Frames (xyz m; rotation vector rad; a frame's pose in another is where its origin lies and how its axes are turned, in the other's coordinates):
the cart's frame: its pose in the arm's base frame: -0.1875 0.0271 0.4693 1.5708 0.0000 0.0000
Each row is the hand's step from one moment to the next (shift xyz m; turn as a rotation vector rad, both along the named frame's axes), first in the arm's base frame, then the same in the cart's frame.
Working: the arm's base frame: its pose in the cart's frame: 0.1875 -0.4693 0.0271 -1.5708 0.0000 0.0000

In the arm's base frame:
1: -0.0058 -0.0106 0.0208 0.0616 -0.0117 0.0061
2: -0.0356 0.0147 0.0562 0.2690 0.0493 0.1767
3: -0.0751 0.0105 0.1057 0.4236 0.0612 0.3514
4: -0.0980 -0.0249 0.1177 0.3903 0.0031 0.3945
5: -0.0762 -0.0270 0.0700 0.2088 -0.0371 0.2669
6: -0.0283 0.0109 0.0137 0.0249 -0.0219 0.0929
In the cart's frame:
1: -0.0058 0.0208 0.0106 0.0616 0.0061 0.0117
2: -0.0356 0.0562 -0.0147 0.2690 0.1767 -0.0493
3: -0.0751 0.1057 -0.0105 0.4236 0.3514 -0.0612
4: -0.0980 0.1177 0.0249 0.3903 0.3945 -0.0031
5: -0.0762 0.0700 0.0270 0.2088 0.2669 0.0371
6: -0.0283 0.0137 -0.0109 0.0249 0.0929 0.0219

